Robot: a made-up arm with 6 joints. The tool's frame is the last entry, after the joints. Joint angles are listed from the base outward. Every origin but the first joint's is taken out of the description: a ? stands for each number. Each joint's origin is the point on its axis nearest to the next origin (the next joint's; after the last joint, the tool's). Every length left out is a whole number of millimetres.
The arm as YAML. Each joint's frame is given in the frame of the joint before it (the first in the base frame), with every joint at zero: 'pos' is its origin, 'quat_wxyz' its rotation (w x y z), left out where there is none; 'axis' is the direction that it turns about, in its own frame. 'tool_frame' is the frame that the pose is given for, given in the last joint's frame.
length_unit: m
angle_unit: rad
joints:
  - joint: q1
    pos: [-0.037, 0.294, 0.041]
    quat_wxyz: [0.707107, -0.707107, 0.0, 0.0]
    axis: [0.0, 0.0, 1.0]
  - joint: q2
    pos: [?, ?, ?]
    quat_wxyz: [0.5, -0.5, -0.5, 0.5]
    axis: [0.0, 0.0, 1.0]
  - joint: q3
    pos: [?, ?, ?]
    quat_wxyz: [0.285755, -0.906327, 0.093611, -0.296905]
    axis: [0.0, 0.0, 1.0]
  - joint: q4
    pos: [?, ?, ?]
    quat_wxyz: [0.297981, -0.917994, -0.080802, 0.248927]
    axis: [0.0, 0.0, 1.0]
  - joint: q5
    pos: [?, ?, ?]
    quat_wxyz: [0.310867, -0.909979, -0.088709, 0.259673]
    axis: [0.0, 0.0, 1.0]
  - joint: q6
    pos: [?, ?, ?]
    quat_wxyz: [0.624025, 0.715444, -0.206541, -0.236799]
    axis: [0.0, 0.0, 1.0]
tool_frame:
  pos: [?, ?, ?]
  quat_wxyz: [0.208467, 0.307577, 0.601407, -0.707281]
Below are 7 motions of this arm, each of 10 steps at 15 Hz.
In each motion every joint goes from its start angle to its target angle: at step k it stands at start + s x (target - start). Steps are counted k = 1, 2, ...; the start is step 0. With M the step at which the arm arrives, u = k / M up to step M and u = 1 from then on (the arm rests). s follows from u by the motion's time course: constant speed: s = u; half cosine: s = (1 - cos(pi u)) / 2; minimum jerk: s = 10 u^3 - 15 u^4 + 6 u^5.
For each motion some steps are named. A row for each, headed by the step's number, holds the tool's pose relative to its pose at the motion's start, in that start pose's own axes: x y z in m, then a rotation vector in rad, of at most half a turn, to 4 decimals.
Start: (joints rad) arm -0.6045 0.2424 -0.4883 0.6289 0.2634 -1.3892
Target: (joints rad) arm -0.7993 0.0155 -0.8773 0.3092 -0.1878 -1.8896
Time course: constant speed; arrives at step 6
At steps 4, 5, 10:
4: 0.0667 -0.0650 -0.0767 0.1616 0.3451 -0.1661
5: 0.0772 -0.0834 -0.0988 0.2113 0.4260 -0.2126
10: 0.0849 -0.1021 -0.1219 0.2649 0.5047 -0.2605

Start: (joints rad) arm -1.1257 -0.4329 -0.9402 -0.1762 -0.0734 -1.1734
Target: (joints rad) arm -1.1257 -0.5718 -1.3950 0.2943 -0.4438 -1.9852
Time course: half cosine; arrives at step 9
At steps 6, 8, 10:
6: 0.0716 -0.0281 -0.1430 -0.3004 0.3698 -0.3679
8: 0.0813 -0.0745 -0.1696 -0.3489 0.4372 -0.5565
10: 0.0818 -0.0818 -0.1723 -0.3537 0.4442 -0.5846

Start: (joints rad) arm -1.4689 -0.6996 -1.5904 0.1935 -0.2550 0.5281
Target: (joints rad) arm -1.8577 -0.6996 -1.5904 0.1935 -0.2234 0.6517
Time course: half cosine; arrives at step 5
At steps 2, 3, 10:
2: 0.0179 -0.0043 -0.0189 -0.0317 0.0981 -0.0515
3: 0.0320 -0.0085 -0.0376 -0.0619 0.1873 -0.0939
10: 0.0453 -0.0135 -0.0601 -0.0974 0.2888 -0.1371

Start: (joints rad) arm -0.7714 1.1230 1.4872 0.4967 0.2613 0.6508
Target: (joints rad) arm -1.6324 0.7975 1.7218 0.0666 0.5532 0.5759
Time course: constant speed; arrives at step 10
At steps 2, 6, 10:
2: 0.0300 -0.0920 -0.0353 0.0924 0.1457 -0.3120
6: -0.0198 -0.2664 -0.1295 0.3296 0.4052 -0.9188
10: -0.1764 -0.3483 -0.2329 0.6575 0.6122 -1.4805

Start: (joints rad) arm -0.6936 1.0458 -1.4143 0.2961 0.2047 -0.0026
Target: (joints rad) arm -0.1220 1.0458 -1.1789 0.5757 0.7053 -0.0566
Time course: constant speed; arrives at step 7
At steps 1, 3, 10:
1: -0.0038 -0.0095 0.0119 -0.0421 -0.0616 -0.0708
3: -0.0190 -0.0246 0.0395 -0.1174 -0.1977 -0.2024
10: -0.0804 -0.0342 0.0977 -0.2301 -0.5155 -0.4154

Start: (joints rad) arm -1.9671 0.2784 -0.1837 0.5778 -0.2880 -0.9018
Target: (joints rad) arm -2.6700 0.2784 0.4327 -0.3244 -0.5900 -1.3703
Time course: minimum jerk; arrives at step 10
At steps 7, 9, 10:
7: -0.0058 -0.2451 -0.0450 1.5883 -0.0998 0.4494
9: -0.0083 -0.2597 -0.0632 1.8045 -0.1847 0.6509
10: -0.0085 -0.2603 -0.0641 1.8153 -0.1901 0.6631

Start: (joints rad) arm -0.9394 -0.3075 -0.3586 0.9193 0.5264 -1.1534
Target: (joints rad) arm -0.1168 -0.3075 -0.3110 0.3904 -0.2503 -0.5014
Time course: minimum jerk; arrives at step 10
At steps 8, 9, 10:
8: -0.0949 0.1575 -0.2126 -0.6251 0.4614 0.8270
9: -0.1096 0.1594 -0.2197 -0.6440 0.4805 0.8867
10: -0.1122 0.1596 -0.2208 -0.6471 0.4838 0.8971

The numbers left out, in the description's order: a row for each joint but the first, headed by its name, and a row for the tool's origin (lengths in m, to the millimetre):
q2: -0.013 -0.02 0.0
q3: -0.032 -0.021 0.0
q4: -0.046 -0.031 0.0
q5: -0.029 -0.01 0.0
q6: 0.12 0.214 0.0
tool: -0.098 -0.175 0.0

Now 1 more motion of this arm.
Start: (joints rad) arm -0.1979 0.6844 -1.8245 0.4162 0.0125 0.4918
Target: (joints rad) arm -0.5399 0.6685 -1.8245 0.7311 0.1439 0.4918
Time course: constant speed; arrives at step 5
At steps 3, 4, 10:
3: -0.0140 -0.0131 0.0353 0.1084 -0.0846 0.0008
4: -0.0192 -0.0199 0.0471 0.1455 -0.1147 -0.0039
10: -0.0247 -0.0279 0.0588 0.1829 -0.1456 -0.0112

